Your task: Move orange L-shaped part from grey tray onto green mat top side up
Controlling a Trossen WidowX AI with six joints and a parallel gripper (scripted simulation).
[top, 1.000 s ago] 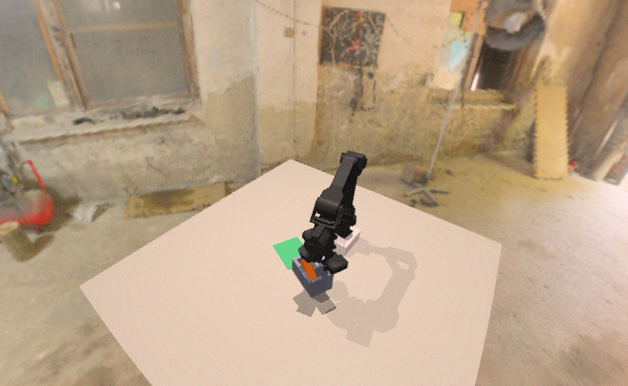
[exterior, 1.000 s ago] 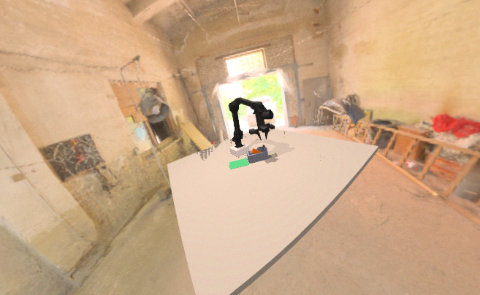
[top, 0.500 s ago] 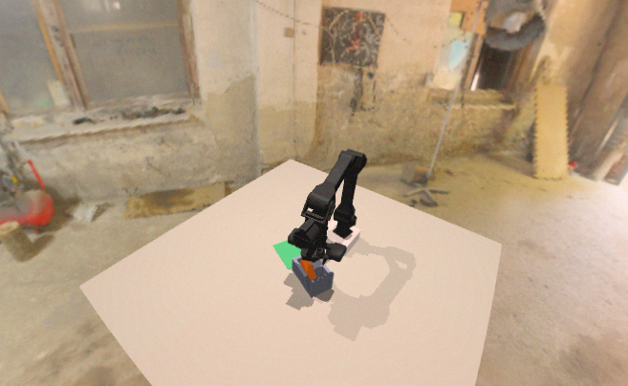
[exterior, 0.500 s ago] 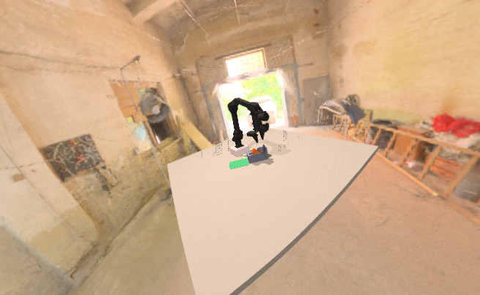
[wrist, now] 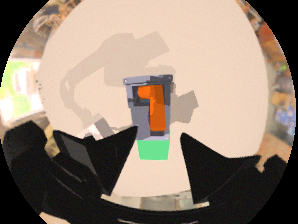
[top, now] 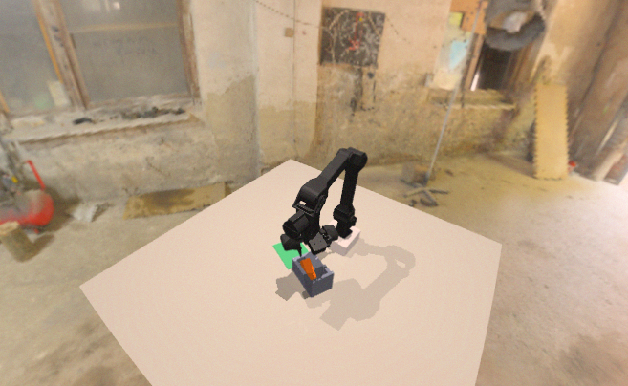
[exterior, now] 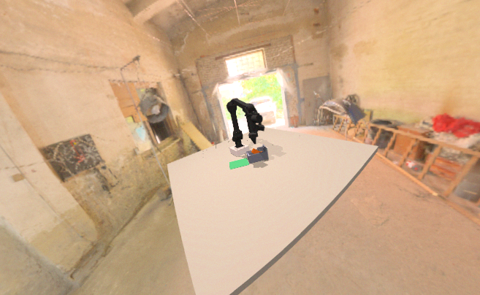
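Now: the orange L-shaped part 1 cm behind my gripper tip, 3 cm to the left of it and 10 cm below it. The rest, counted from my gripper tip: green mat: 6 cm behind, 14 cm to the right, 16 cm below.
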